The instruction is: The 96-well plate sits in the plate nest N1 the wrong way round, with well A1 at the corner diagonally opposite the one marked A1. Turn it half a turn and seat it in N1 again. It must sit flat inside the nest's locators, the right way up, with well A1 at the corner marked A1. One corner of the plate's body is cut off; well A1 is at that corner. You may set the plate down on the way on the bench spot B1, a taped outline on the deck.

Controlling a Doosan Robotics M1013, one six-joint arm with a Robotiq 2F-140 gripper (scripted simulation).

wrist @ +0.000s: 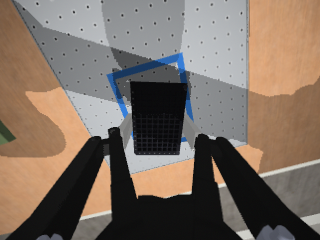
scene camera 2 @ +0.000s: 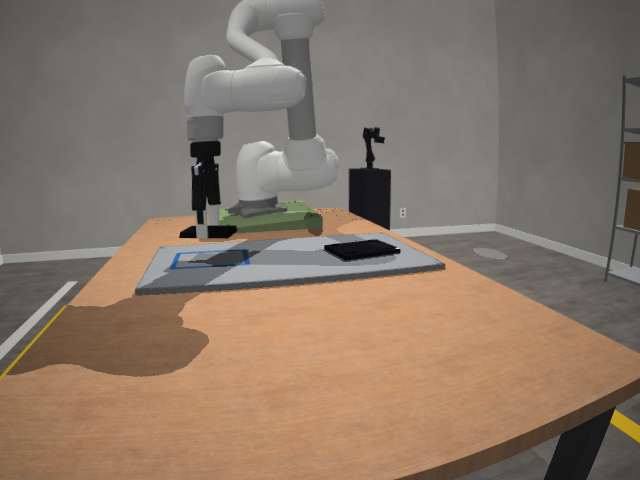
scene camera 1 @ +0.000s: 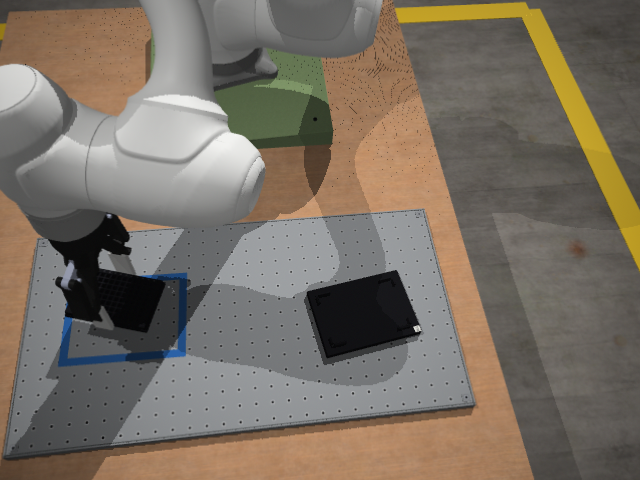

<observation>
The pictures show: the gripper, a black 96-well plate and a black plate nest N1.
The gripper is seen too in the wrist view and in scene camera 2.
</observation>
